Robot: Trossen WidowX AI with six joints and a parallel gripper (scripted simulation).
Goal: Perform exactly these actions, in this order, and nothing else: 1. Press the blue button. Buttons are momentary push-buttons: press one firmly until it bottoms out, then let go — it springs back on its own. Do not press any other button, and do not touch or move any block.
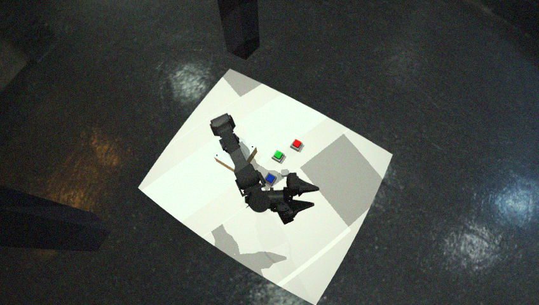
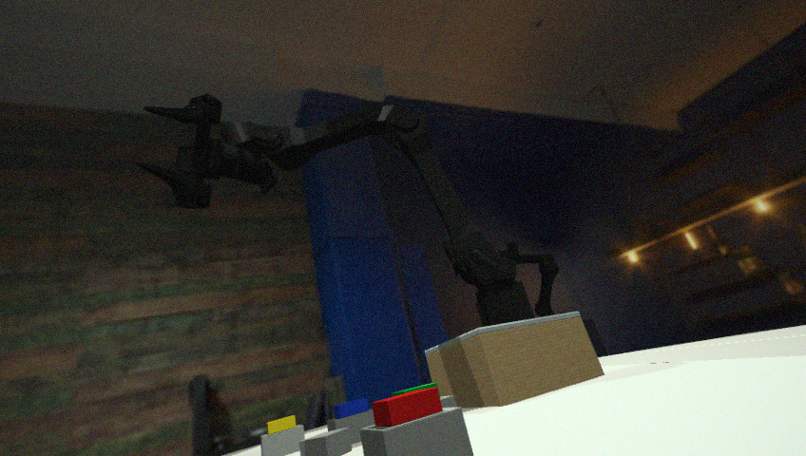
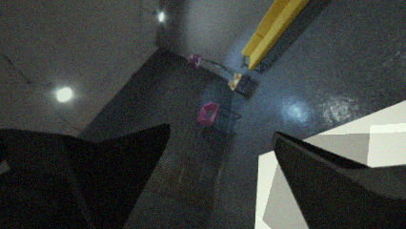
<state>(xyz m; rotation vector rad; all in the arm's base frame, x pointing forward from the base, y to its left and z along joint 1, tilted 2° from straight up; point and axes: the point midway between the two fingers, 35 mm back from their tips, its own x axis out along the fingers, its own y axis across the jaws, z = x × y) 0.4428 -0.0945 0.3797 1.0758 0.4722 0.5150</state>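
My gripper tip is now 430 mm above the blue button, 230 mm past it and 70 mm to the right of it. Round my gripper tip: small grey block: 450 mm below, 190 mm behind, 140 mm to the left; then green button: 430 mm below, 260 mm behind, 190 mm to the left; then yellow button: 430 mm below, 150 mm behind, 20 mm to the right.
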